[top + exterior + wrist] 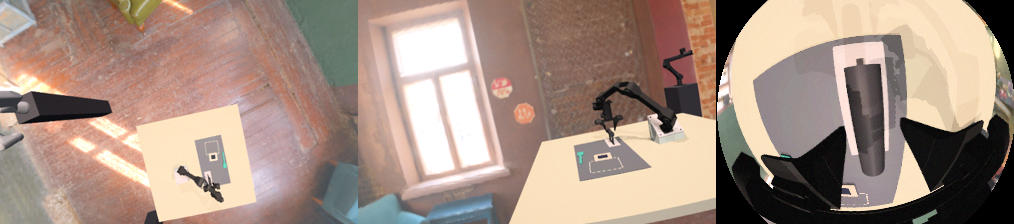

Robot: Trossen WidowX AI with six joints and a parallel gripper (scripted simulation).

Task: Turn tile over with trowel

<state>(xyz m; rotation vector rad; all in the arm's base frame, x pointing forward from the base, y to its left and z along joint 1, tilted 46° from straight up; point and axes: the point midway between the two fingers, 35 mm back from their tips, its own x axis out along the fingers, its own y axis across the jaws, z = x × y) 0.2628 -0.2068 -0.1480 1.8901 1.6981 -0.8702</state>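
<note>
My gripper tip is now 40 mm above the trowel and 20 mm to the left of it. The rest, counted from my gripper tip: teal t-shaped piece: 270 mm ahead, 150 mm to the left, 70 mm below; cream tile: 260 mm to the left, 160 mm ahead, 70 mm below; grey mat: 190 mm to the left, 130 mm ahead, 90 mm below.
</note>
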